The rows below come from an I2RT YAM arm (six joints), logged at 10 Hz.
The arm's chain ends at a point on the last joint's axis. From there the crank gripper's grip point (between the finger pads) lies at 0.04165 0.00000 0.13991 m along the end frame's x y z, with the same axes.
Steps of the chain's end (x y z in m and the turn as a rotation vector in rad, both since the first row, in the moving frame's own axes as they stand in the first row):
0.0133 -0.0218 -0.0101 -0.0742 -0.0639 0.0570
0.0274 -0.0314 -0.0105 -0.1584 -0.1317 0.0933
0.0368 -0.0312 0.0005 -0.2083 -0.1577 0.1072
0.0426 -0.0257 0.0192 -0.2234 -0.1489 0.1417
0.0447 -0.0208 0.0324 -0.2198 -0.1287 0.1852
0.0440 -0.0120 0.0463 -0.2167 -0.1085 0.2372
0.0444 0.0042 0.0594 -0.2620 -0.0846 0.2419
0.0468 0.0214 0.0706 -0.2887 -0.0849 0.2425
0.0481 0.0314 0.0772 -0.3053 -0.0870 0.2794
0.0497 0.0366 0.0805 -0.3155 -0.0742 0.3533
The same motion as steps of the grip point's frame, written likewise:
0.0039 -0.0092 -0.0082 -0.0742 -0.0639 0.0570
0.0076 -0.0060 -0.0083 -0.1584 -0.1317 0.0933
0.0127 0.0015 0.0018 -0.2083 -0.1577 0.1072
0.0190 0.0101 0.0196 -0.2234 -0.1489 0.1417
0.0231 0.0160 0.0323 -0.2198 -0.1287 0.1852
0.0241 0.0261 0.0456 -0.2167 -0.1085 0.2372
0.0271 0.0489 0.0563 -0.2620 -0.0846 0.2419
0.0290 0.0697 0.0664 -0.2887 -0.0849 0.2425
0.0287 0.0830 0.0720 -0.3053 -0.0870 0.2794
0.0294 0.0919 0.0740 -0.3155 -0.0742 0.3533

